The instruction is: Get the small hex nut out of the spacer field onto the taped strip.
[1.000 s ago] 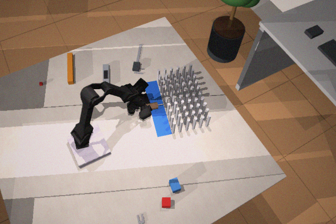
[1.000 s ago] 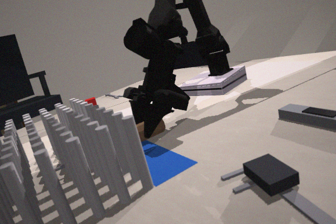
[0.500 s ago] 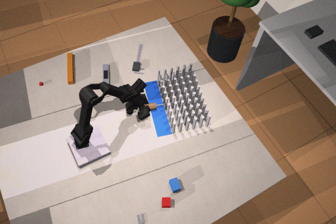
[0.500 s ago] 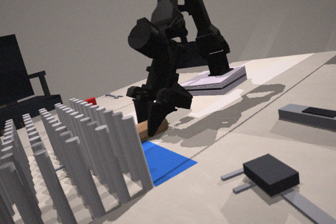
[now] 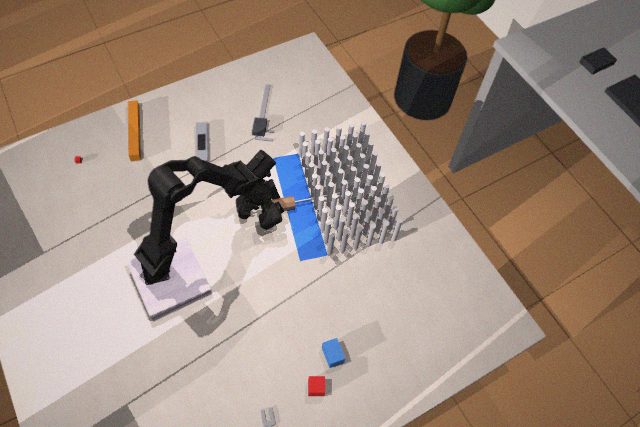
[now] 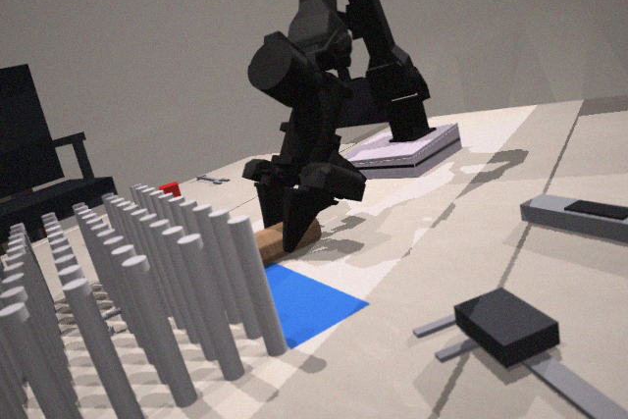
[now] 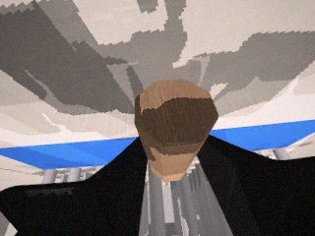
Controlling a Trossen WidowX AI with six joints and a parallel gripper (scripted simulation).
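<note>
My gripper tip is now 50 mm short of the blue taped strip and 10 mm above it. The rest, counted from my gripper tip: grey block: 180 mm behind, 290 mm to the left; hex nut: 210 mm ahead, 10 mm to the right, 10 mm below; tool with wooden handle: 100 mm ahead, 10 mm to the right.
</note>
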